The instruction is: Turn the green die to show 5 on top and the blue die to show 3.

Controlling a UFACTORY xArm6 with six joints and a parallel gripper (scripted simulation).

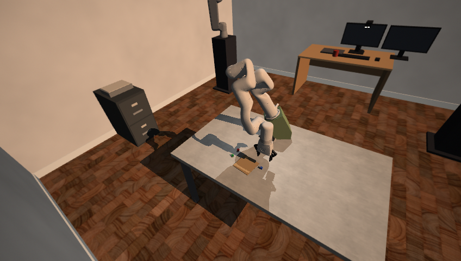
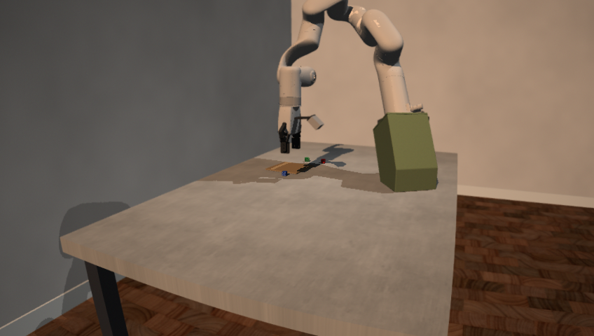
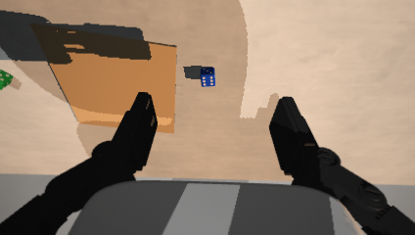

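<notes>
The green die lies 50 mm ahead of my hand, 250 mm to the right of it and 100 mm below it. From my hand the other things lie so: blue die: 30 mm ahead, 100 mm below; then tan mat: 60 mm ahead, 110 mm to the right, 100 mm below; then red die: 20 mm behind, 250 mm to the right, 100 mm below.
</notes>
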